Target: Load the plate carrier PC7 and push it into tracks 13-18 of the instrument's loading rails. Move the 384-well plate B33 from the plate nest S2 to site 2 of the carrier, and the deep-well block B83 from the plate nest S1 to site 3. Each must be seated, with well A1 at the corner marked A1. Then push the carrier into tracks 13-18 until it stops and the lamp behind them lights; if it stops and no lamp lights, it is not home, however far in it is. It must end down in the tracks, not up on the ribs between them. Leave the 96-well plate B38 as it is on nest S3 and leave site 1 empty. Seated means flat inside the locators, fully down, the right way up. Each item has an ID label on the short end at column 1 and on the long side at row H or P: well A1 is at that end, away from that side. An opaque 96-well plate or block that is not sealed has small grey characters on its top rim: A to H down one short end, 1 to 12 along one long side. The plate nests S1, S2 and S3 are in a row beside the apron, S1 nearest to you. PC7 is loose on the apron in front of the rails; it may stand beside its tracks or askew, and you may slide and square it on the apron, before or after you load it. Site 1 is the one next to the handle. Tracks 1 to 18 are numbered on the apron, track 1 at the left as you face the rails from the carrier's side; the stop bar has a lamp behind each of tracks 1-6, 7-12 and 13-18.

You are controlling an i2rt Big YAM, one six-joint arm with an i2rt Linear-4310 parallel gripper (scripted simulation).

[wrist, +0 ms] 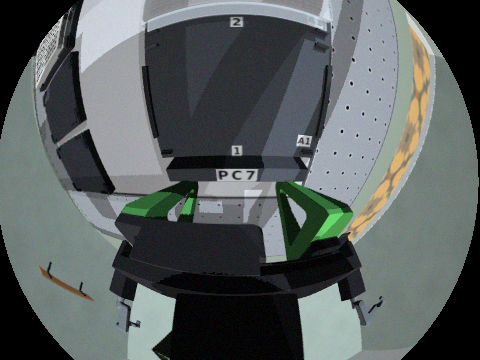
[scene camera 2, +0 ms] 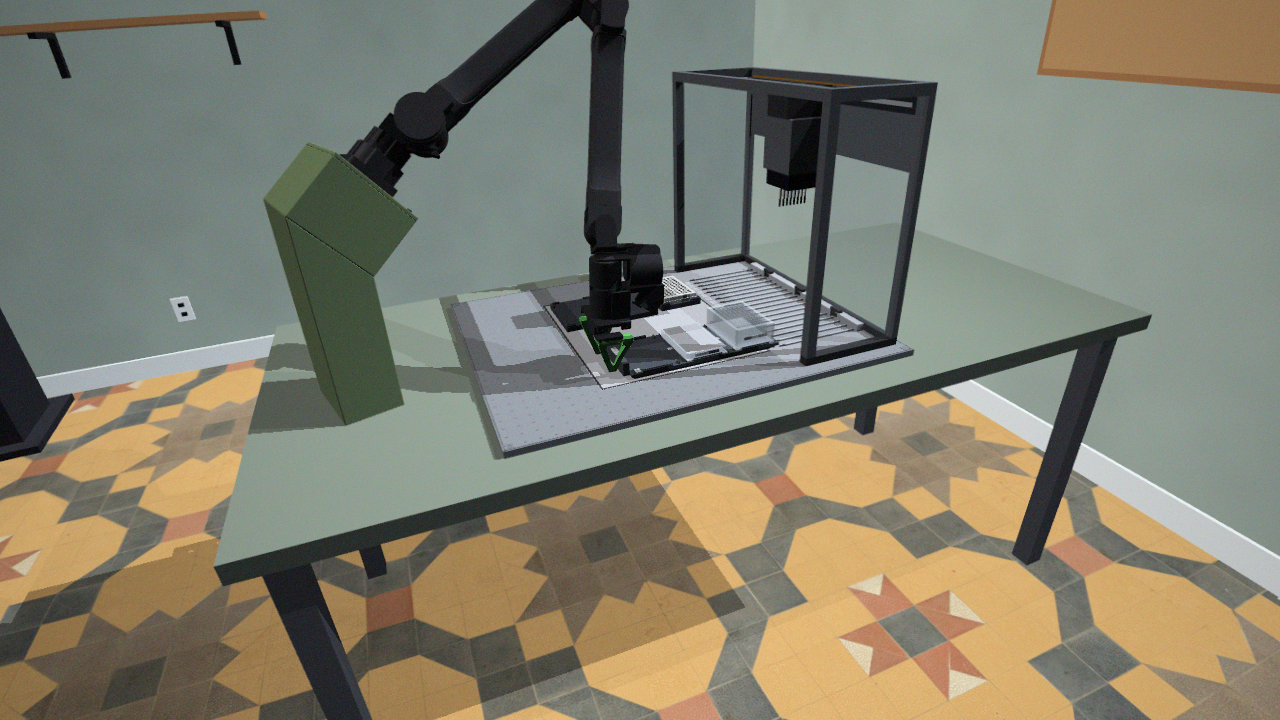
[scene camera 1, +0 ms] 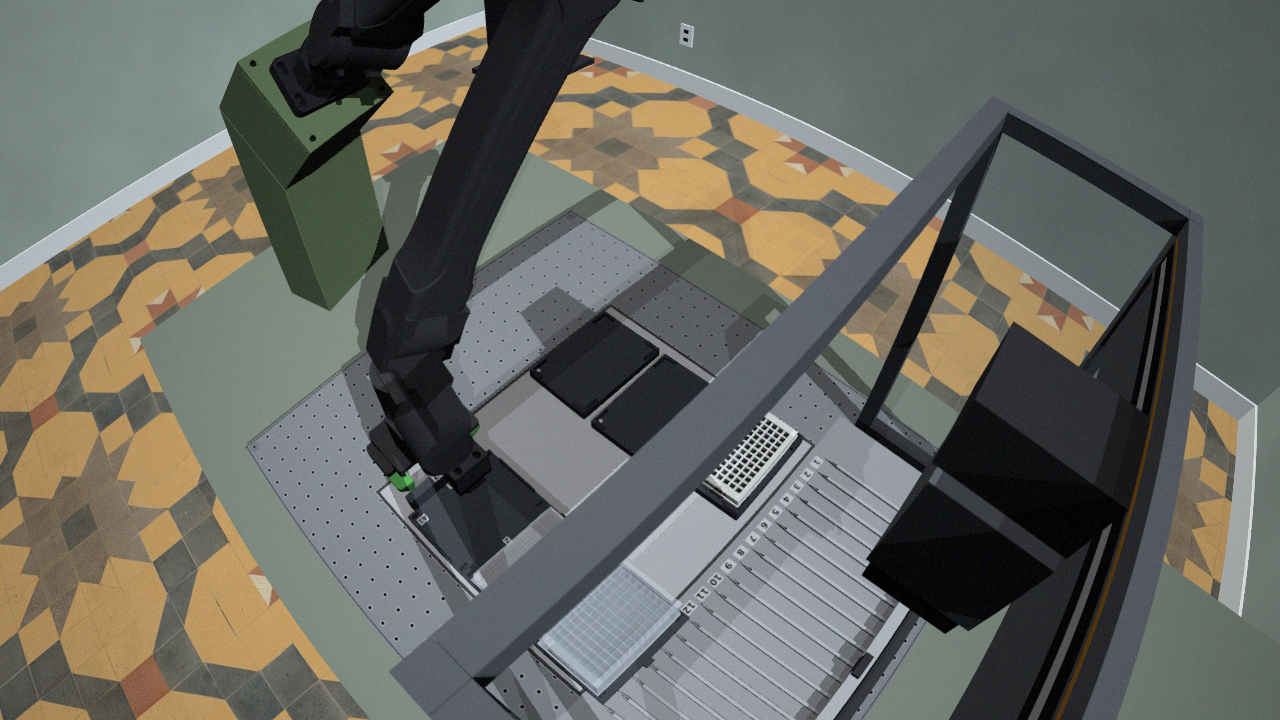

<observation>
In view: my gripper [scene camera 2: 605, 362], a clear deep-well block B83 [scene camera 2: 718, 317], a 384-well plate B33 [scene camera 1: 495, 566], a white 96-well plate B38 [scene camera 1: 763, 435], a dark plate carrier PC7 [scene camera 1: 468, 530], a plate nest S1 [scene camera 1: 596, 362], a plate nest S2 [scene camera 1: 659, 394], a frame front bar [scene camera 1: 496, 627] and a pipetting head [scene camera 1: 947, 545].
The 384-well plate B33 also shows in scene camera 2 [scene camera 2: 692, 340]. The dark plate carrier PC7 is seen too in the wrist view [wrist: 233, 98] and in scene camera 2 [scene camera 2: 646, 356]. My gripper also shows in the wrist view [wrist: 236, 181] and in scene camera 1 [scene camera 1: 434, 468]. The wrist view misses the clear deep-well block B83: it is out of frame.
</observation>
